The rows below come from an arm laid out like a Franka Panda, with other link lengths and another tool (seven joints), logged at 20 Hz.
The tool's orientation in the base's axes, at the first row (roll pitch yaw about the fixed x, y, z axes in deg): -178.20 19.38 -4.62
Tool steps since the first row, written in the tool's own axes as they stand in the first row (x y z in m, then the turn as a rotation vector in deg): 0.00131 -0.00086 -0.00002 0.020 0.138 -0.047; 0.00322 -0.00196 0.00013 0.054 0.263 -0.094; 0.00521 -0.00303 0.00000 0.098 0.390 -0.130; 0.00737 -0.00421 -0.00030 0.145 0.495 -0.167; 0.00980 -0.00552 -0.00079 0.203 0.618 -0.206; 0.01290 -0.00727 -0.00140 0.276 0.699 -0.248; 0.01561 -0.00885 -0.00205 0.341 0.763 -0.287; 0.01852 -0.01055 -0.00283 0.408 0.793 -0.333; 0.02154 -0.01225 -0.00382 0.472 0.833 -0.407; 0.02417 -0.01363 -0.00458 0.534 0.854 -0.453; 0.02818 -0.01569 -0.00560 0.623 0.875 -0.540; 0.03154 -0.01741 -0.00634 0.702 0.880 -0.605; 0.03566 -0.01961 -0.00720 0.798 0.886 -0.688
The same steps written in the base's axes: 0.00132 0.00076 -0.00039 0.022 -0.142 0.034; 0.00316 0.00171 -0.00113 0.058 -0.271 0.063; 0.00517 0.00262 -0.00164 0.099 -0.403 0.078; 0.00741 0.00361 -0.00204 0.146 -0.513 0.095; 0.00998 0.00470 -0.00234 0.202 -0.643 0.109; 0.01325 0.00618 -0.00275 0.277 -0.731 0.122; 0.01615 0.00750 -0.00298 0.345 -0.802 0.135; 0.01930 0.00893 -0.00316 0.421 -0.840 0.155; 0.02262 0.01034 -0.00318 0.502 -0.889 0.202; 0.02547 0.01147 -0.00330 0.573 -0.917 0.225; 0.02976 0.01315 -0.00361 0.683 -0.950 0.276; 0.03332 0.01457 -0.00397 0.779 -0.964 0.311; 0.03767 0.01639 -0.00446 0.896 -0.982 0.358
